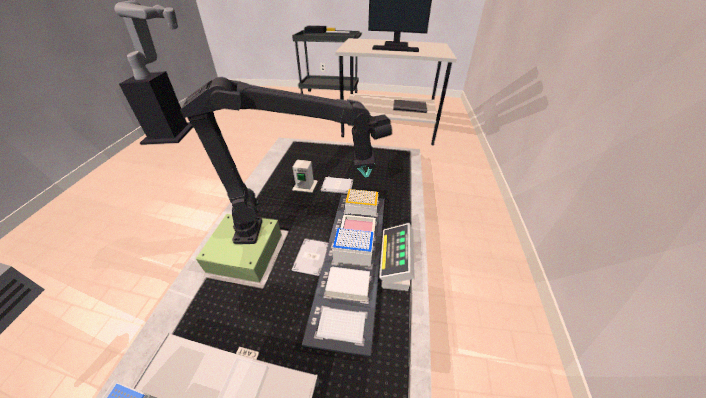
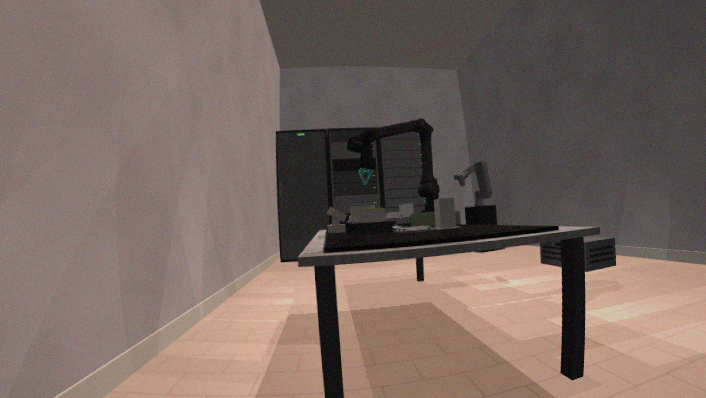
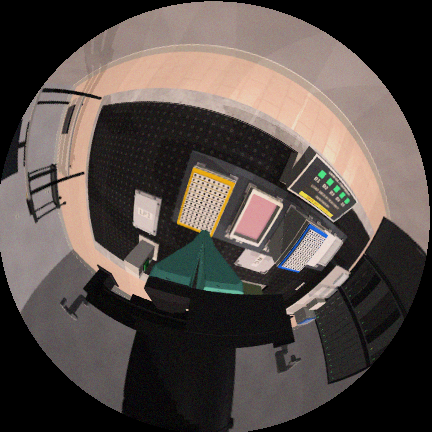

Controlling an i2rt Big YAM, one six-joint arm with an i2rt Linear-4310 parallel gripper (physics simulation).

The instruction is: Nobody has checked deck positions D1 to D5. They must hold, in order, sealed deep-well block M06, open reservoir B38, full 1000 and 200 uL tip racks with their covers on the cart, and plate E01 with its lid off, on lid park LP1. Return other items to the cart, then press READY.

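Pixels of known places: gripper, fingertip midpoint: (image 1: 366,176) (image 2: 364,185) (image 3: 203,234); arm's base, origin of the base link: (image 1: 248,231) (image 2: 432,212).
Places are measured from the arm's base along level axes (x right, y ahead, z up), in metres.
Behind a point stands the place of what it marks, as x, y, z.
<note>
My gripper (image 1: 366,175) @[-0.127, 0.447, 0.150] (image 2: 365,183) @[-0.127, 0.447, 0.150] (image 3: 203,234) @[-0.127, 0.447, 0.150] is shut and empty, high above the far end of the deck. A yellow-rimmed tip rack (image 1: 362,197) @[-0.141, 0.436, 0.035] (image 3: 206,201) @[-0.140, 0.444, 0.037] sits in the far position, D1. Beside it is an open reservoir with pink contents (image 1: 358,225) @[-0.035, 0.416, -0.016] (image 3: 256,214) @[-0.023, 0.422, -0.016], then a taller blue-rimmed tip rack (image 1: 353,240) @[0.102, 0.392, 0.064] (image 3: 306,247) @[0.092, 0.407, 0.069]. A white-topped block (image 1: 347,282) @[0.226, 0.370, 0.014] is at D4 and a pale well plate (image 1: 341,325) @[0.347, 0.350, -0.015] at D5. Lid park LP1 (image 1: 337,185) @[-0.334, 0.328, -0.058] (image 3: 146,212) @[-0.336, 0.337, -0.058] is left of D1. Item codes are unreadable.
The READY button box (image 1: 303,172) @[-0.324, 0.176, 0.031] (image 3: 139,256) @[-0.340, 0.201, 0.010] stands near LP1. A tilted status panel (image 1: 396,250) @[0.130, 0.532, 0.042] (image 3: 325,185) @[0.092, 0.545, 0.046] with green squares stands right of the deck. A flat pale park (image 1: 310,256) @[0.068, 0.233, -0.068] (image 3: 256,261) @[0.063, 0.230, -0.068] lies left of it. The cart (image 1: 295,382) @[0.489, 0.235, -0.016] bears a blue item (image 1: 125,391) @[0.538, -0.129, 0.078].
</note>
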